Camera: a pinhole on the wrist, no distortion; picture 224 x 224 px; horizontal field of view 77.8 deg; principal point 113.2 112.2 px. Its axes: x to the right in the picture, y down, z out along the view. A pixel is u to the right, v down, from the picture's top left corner.
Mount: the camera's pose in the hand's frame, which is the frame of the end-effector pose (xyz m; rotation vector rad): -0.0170 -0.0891 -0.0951 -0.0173 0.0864 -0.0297
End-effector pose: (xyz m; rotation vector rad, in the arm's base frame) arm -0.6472 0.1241 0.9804 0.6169 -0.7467 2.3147
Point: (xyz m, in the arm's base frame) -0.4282 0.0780 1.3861
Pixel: 127 60
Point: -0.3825 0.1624 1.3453
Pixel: 125 26
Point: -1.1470 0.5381 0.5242
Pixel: behind the camera
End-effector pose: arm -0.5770 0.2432 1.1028 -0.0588 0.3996 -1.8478
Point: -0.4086 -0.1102 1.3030
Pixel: 183 200
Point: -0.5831 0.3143 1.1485
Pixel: 33 170
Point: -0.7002 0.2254 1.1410
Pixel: 186 73
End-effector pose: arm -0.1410 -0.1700 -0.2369 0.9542 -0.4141 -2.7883
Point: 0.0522 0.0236 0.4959
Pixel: outside the picture
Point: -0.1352 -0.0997 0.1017
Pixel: 20 159
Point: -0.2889 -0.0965 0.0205
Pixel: 89 141
